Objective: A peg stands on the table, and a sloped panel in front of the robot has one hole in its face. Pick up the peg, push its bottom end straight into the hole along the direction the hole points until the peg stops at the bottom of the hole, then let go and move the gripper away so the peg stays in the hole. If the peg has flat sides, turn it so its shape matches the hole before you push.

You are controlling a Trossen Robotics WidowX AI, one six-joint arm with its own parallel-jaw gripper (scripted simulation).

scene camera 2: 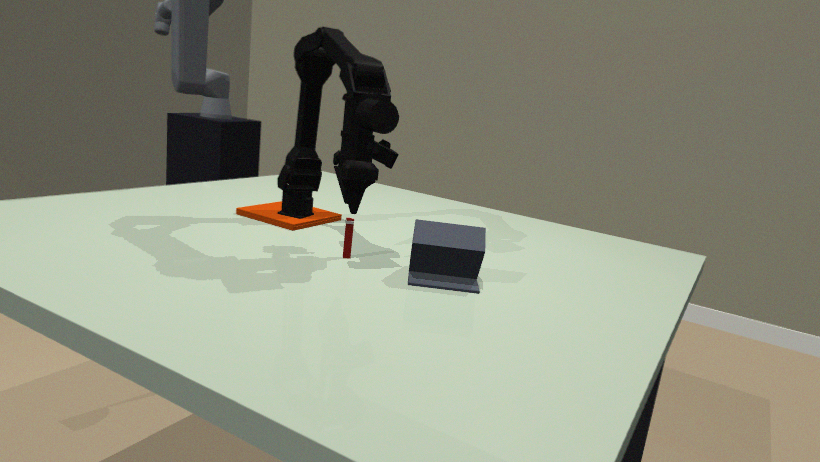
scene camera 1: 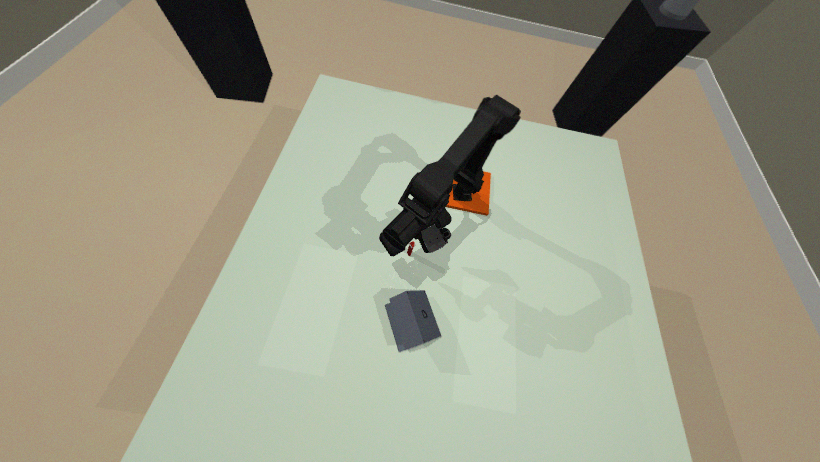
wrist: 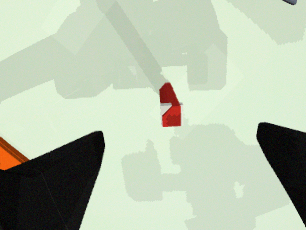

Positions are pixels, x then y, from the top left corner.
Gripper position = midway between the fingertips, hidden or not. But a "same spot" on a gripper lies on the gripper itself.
Labels:
my gripper: scene camera 2; scene camera 1; wrist 182, 135
same spot on grey sloped panel: point(scene camera 2: 440, 248) = point(scene camera 1: 395, 317)
same spot on my gripper: point(scene camera 1: 434, 236) = point(scene camera 2: 382, 145)

